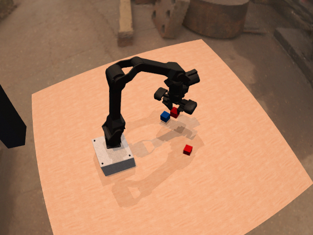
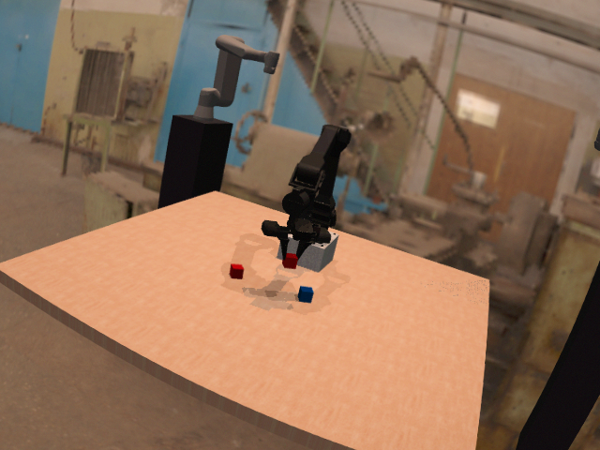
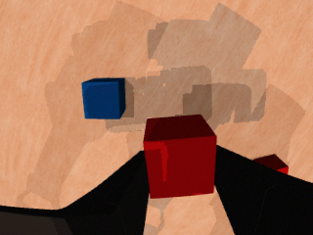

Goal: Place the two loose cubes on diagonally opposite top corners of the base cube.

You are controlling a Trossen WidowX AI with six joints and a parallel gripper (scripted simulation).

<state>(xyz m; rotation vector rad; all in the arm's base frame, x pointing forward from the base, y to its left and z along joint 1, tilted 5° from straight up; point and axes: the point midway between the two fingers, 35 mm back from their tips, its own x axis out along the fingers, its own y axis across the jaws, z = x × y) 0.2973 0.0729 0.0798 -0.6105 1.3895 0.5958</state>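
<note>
The blue base cube lies 3 cm behind my gripper tip, 6 cm to the left of it and 9 cm below it.
</note>
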